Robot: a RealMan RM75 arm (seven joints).
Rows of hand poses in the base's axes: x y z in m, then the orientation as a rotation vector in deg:
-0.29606, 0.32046, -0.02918, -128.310, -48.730, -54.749
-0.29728, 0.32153, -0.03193, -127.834, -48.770, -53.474
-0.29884, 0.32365, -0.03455, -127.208, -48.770, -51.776
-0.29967, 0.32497, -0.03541, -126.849, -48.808, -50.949
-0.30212, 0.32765, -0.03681, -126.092, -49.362, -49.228
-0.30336, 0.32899, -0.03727, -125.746, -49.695, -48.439
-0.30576, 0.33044, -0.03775, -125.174, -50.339, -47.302
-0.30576, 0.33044, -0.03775, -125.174, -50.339, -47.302
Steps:
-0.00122, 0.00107, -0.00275, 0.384, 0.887, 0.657
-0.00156, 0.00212, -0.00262, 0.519, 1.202, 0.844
-0.00083, 0.00132, -0.00086, 0.273, 0.574, 0.458
-0.00245, 0.00268, -0.00140, 0.337, 1.047, 1.214
-0.00124, 0.00134, -0.00046, 0.110, 0.455, 0.599
-0.00240, 0.00145, -0.00048, 0.133, 0.600, 0.988
0.00000, 0.00000, 0.00000, 0.000, 0.000, 0.000

